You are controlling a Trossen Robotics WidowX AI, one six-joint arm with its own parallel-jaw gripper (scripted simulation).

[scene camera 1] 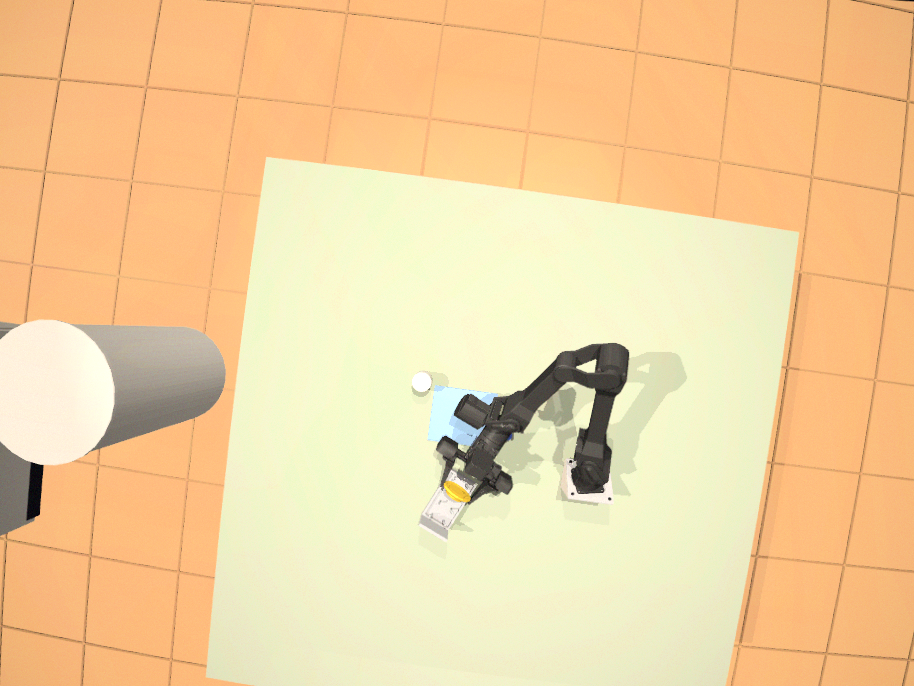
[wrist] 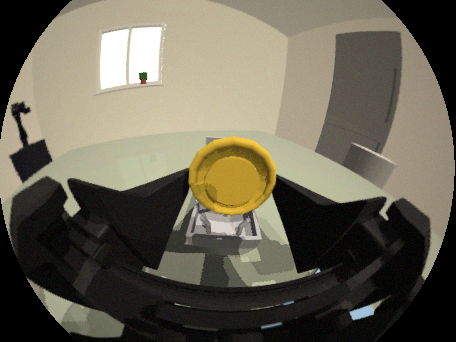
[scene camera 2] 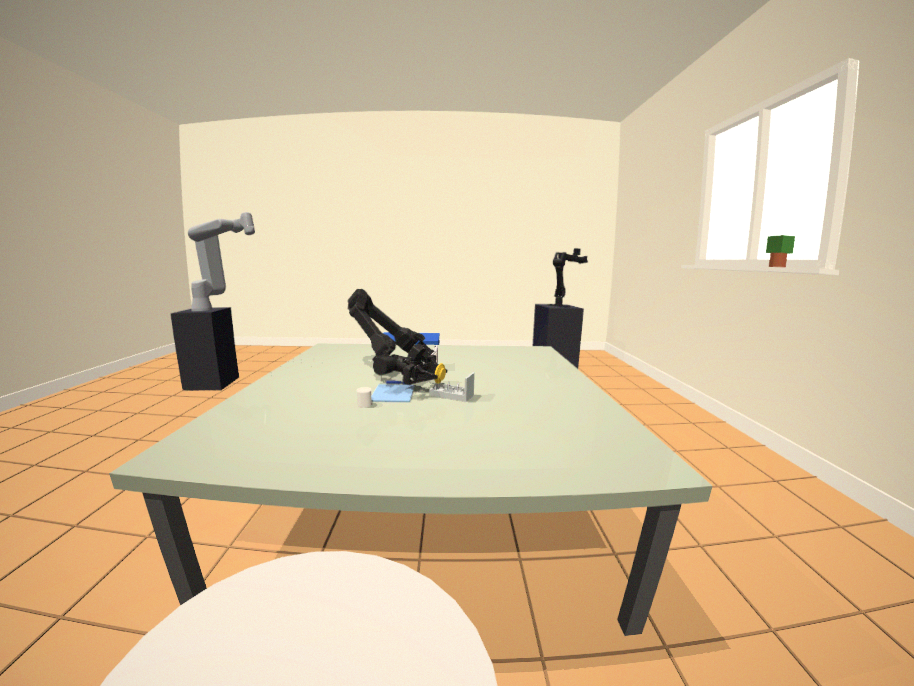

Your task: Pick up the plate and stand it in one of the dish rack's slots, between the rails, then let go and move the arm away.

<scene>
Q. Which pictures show the gripper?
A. Scene camera 1, the wrist view and scene camera 2: all of them.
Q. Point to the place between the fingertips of the gripper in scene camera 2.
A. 442,374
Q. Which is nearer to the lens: the yellow plate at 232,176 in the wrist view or the grey dish rack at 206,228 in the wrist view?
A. The yellow plate.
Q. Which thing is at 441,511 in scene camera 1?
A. A grey dish rack.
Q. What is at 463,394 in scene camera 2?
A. A grey dish rack.
</scene>
